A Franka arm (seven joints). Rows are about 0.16 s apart.
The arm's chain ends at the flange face. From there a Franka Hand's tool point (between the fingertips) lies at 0.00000 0.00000 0.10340 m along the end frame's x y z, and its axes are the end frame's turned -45 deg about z.
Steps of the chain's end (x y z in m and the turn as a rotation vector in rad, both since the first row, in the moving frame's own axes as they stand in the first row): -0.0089 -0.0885 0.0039 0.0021 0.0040 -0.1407; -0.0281 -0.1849 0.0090 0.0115 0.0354 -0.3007; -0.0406 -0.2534 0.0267 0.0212 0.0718 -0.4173; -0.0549 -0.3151 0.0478 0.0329 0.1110 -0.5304; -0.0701 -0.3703 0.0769 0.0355 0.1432 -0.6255
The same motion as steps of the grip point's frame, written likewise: 0.0567 -0.0688 0.0039 -0.0013 0.0043 -0.1407; 0.1145 -0.1494 0.0089 -0.0169 0.0332 -0.3007; 0.1578 -0.2057 0.0264 -0.0358 0.0658 -0.4173; 0.1955 -0.2589 0.0471 -0.0552 0.1018 -0.5304; 0.2268 -0.3080 0.0758 -0.0762 0.1264 -0.6255
